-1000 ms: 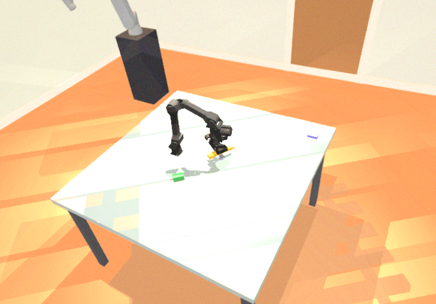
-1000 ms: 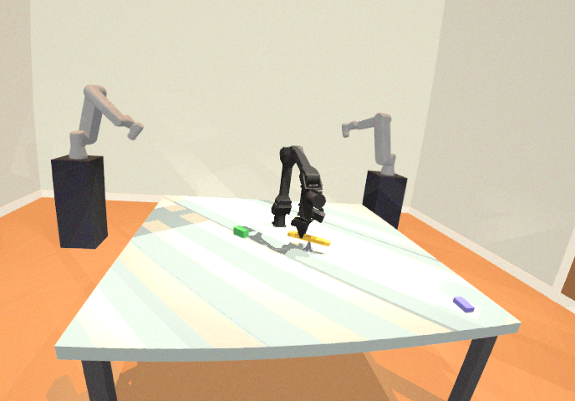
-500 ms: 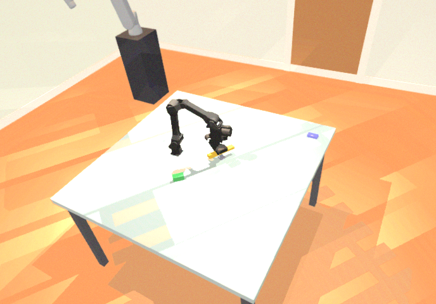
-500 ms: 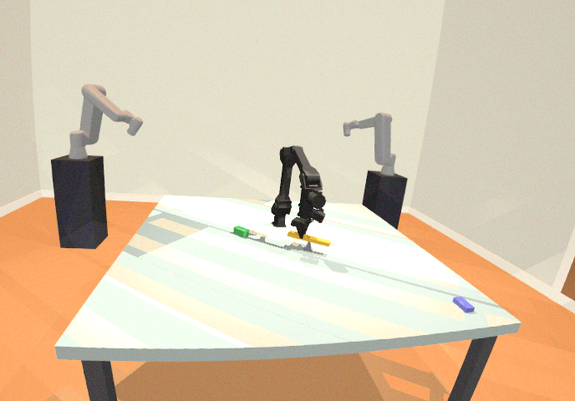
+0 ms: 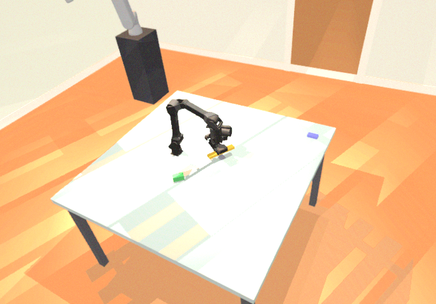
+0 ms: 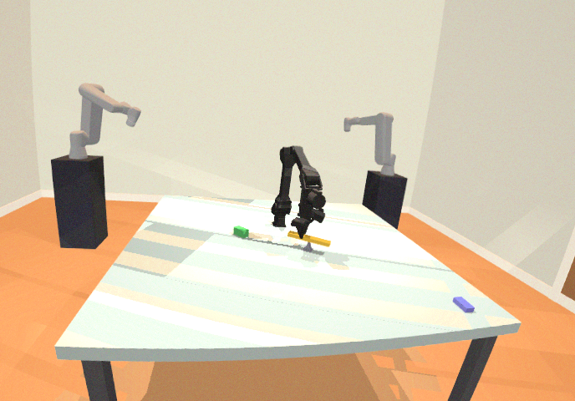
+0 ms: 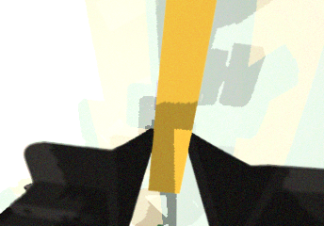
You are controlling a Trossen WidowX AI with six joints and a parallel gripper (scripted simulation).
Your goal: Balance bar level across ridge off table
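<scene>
Now: the yellow bar 3 cm to the left of my gripper tip and 1 cm ahead of it. Also, from my gripper tip: purple block 46 cm ahead, 45 cm to the left, 4 cm below; green block 25 cm to the right, 13 cm behind, 3 cm below.
</scene>
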